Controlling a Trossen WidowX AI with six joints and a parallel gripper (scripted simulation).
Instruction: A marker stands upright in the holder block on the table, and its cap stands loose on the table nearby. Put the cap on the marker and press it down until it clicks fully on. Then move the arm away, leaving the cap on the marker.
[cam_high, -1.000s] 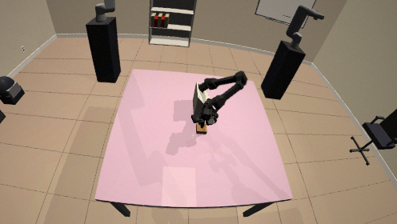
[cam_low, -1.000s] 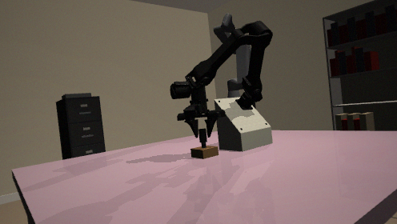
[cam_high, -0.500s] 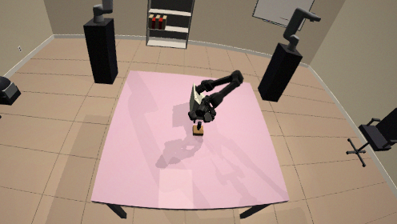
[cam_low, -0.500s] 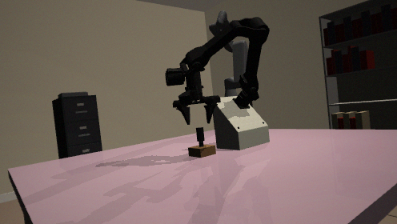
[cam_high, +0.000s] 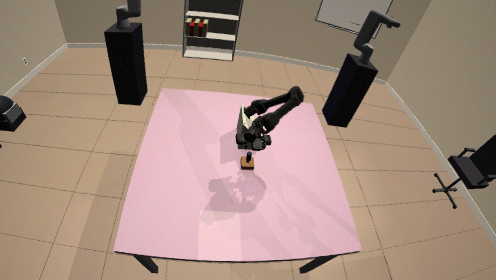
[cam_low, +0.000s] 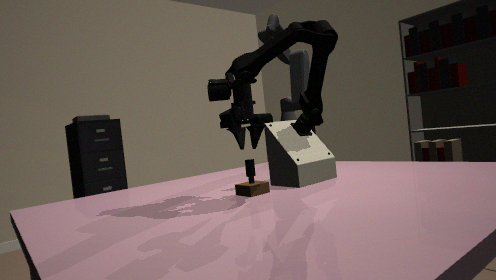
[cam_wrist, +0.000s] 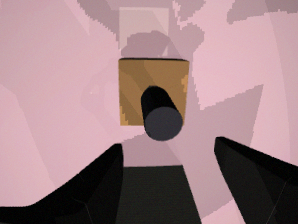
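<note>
The black cap lies 6 cm below my gripper tip. The rest, counted from my gripper tip: tan holder block: 12 cm below.
</note>
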